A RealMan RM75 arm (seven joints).
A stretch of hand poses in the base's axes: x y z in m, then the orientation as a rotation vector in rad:
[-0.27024 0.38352 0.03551 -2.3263 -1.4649 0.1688]
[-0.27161 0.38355 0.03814 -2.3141 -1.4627 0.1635]
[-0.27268 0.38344 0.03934 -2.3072 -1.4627 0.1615]
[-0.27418 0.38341 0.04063 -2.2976 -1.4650 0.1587]
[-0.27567 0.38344 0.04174 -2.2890 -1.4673 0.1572]
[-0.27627 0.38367 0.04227 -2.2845 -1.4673 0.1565]
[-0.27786 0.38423 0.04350 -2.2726 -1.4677 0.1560]
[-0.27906 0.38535 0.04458 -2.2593 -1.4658 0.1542]
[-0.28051 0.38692 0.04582 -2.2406 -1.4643 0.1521]
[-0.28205 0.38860 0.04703 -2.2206 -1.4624 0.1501]
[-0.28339 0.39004 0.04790 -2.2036 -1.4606 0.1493]
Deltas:
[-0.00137 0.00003 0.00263 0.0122 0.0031 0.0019]
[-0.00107 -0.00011 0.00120 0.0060 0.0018 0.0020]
[-0.00150 -0.00003 0.00129 0.0076 0.0016 0.0042]
[-0.00149 0.00003 0.00111 0.0063 0.0019 0.0041]
[-0.00060 0.00023 0.00053 0.0037 0.0015 0.0014]
[-0.00159 0.00056 0.00123 0.0090 0.0046 0.0042]
[-0.00120 0.00112 0.00108 0.0114 0.0054 0.0031]
[-0.00145 0.00157 0.00124 0.0154 0.0073 0.0052]
[-0.00154 0.00168 0.00121 0.0165 0.0081 0.0055]
[-0.00134 0.00144 0.00087 0.0137 0.0074 0.0047]

